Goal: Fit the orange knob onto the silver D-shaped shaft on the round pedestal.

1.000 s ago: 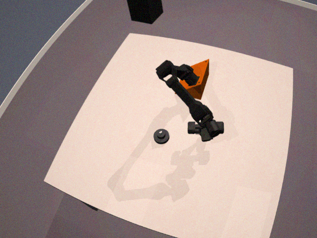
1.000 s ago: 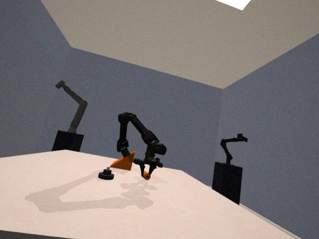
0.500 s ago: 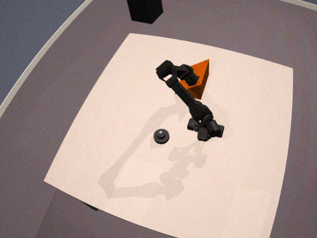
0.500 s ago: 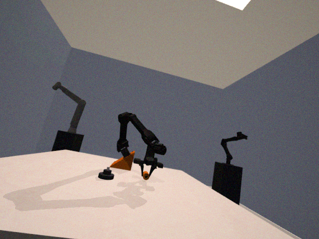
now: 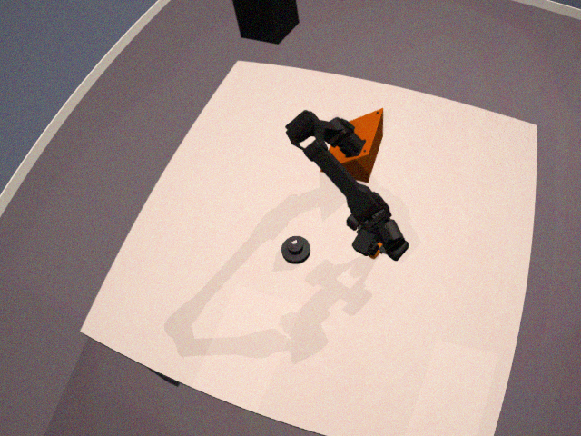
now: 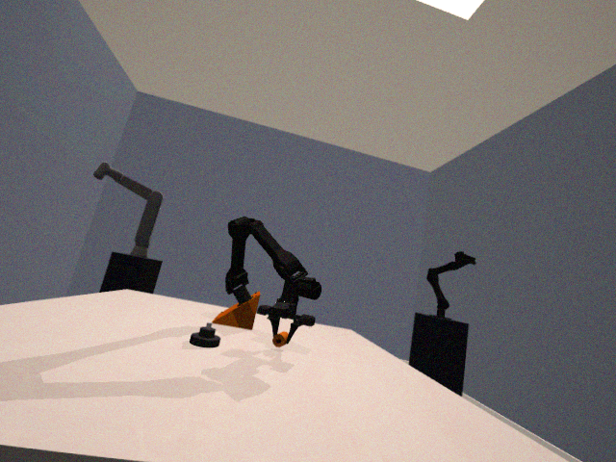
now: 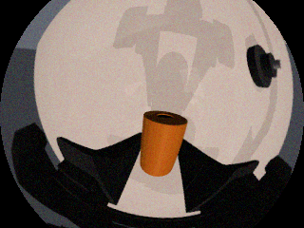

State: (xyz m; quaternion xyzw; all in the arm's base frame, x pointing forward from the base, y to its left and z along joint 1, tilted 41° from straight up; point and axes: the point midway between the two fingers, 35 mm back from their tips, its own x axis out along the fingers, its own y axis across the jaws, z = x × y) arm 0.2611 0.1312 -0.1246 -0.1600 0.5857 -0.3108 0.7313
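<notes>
Right now my gripper tip is 10 mm past the orange knob and 10 mm below it. Round my gripper tip: black round pedestal 90 mm ahead, 220 mm to the right, 10 mm above.
</notes>
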